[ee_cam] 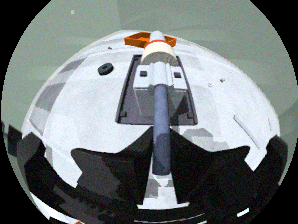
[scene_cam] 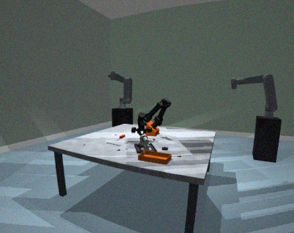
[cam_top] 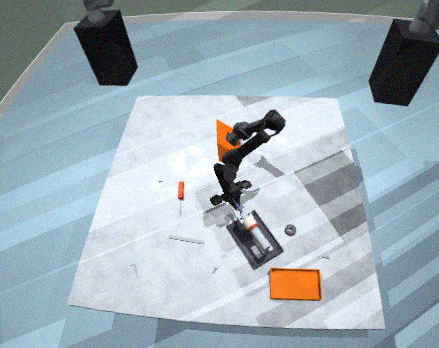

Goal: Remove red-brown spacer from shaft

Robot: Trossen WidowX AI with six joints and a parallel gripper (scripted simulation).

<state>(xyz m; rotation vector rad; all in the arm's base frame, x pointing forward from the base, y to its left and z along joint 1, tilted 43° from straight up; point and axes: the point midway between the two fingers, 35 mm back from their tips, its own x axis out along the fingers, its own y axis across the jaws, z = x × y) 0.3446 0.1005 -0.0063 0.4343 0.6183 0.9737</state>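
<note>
My gripper tip is now 40 mm short of the shaft, 30 mm to the right of it and 20 mm below it. Also, from my gripper tip: orange tray (290 mm ahead, 270 mm to the left, 50 mm below); red-brown spacer (90 mm ahead, 80 mm to the left, 20 mm above); black ring (50 mm ahead, 240 mm to the left, 50 mm below).
</note>
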